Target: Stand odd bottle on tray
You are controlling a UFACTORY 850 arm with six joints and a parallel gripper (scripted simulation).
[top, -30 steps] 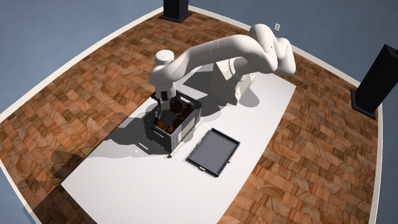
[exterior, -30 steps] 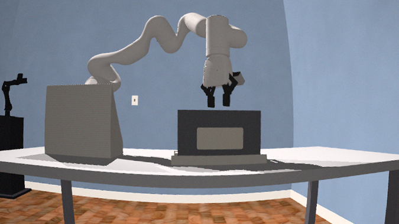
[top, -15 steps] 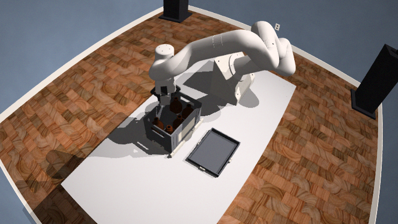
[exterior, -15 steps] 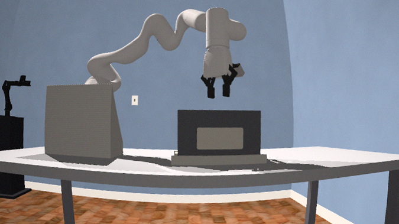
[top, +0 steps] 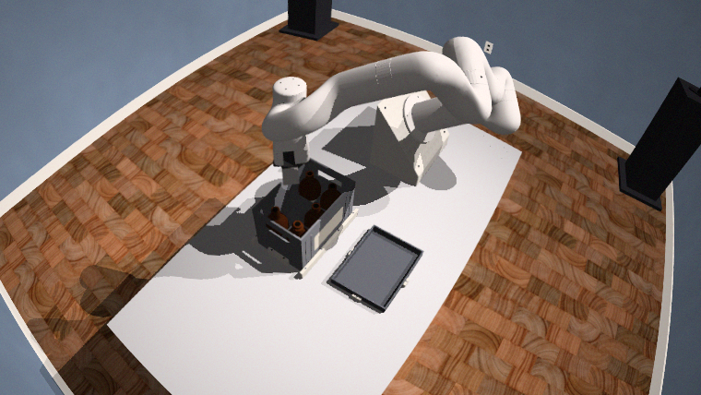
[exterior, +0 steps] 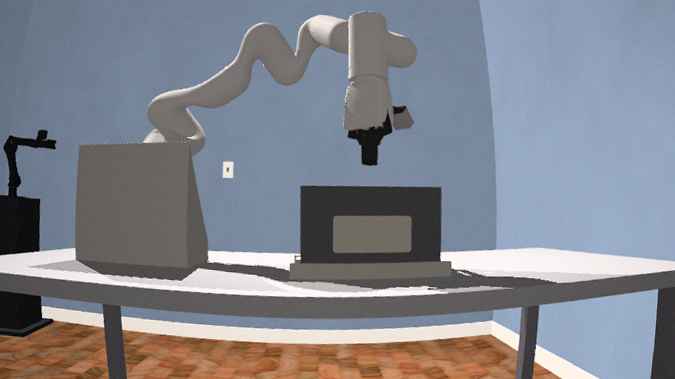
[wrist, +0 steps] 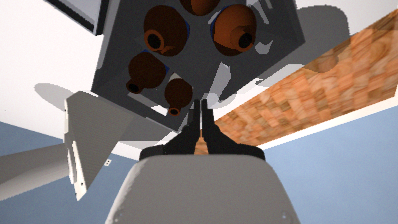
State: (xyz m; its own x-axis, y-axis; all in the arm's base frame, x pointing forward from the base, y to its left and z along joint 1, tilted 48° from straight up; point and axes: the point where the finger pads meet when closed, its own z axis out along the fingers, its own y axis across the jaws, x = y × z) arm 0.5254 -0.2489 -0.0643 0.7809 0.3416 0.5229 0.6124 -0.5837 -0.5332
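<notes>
The dark grey crate lies 10 mm ahead of my hand, 40 mm to the left of it and 160 mm below it. Round my hand: dark tray: 30 mm ahead, 320 mm to the left, 230 mm below; then bottle: 100 mm ahead, 80 mm to the left, 160 mm below.
</notes>
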